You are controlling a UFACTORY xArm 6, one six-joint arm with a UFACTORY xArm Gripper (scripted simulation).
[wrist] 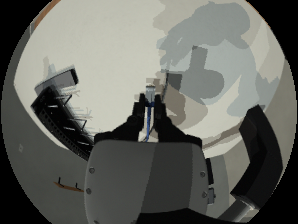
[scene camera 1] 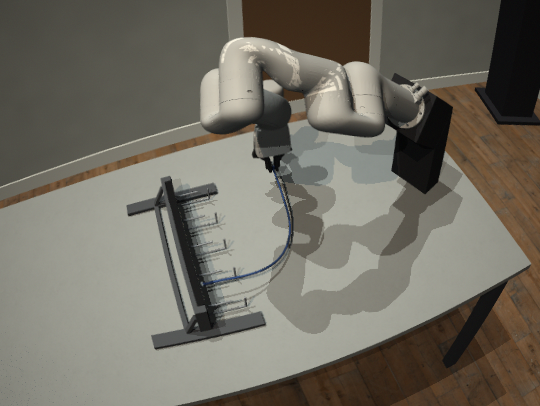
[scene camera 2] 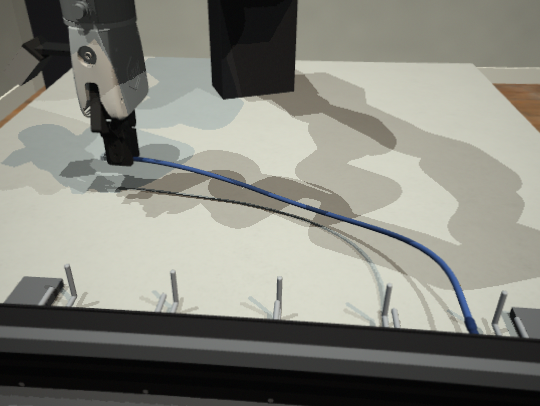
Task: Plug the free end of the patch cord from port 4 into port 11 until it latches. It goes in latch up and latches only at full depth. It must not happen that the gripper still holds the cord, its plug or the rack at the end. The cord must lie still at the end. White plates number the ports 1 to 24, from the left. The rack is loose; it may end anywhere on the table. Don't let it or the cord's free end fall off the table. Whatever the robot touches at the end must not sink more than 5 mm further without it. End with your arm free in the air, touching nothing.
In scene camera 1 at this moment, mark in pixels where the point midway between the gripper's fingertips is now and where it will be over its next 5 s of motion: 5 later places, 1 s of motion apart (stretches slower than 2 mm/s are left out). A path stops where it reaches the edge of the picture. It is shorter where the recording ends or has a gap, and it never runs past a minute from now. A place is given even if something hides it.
My gripper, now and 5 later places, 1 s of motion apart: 272, 169; 264, 178; 236, 214; 222, 233; 218, 236; 210, 244
